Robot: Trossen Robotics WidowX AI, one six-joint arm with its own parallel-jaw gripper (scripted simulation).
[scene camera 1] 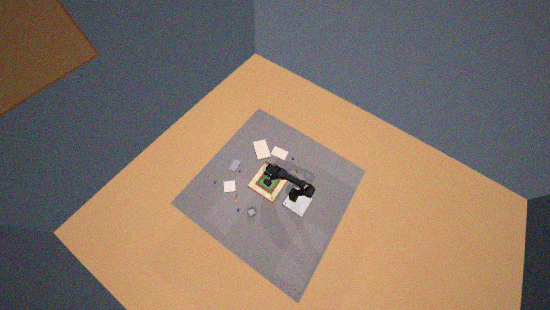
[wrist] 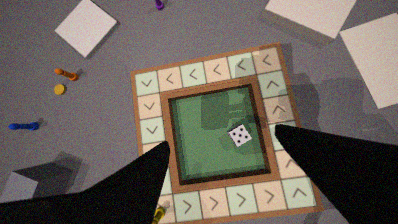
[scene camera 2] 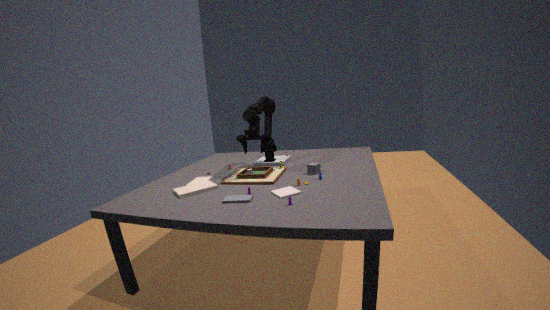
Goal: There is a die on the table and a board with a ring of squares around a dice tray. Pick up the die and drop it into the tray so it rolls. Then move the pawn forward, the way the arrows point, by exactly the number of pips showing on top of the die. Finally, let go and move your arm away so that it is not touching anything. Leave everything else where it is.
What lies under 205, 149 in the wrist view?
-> A green dice tray.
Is my gripper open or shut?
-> Open.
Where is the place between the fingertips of my gripper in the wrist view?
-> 220, 138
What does my gripper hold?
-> Nothing.
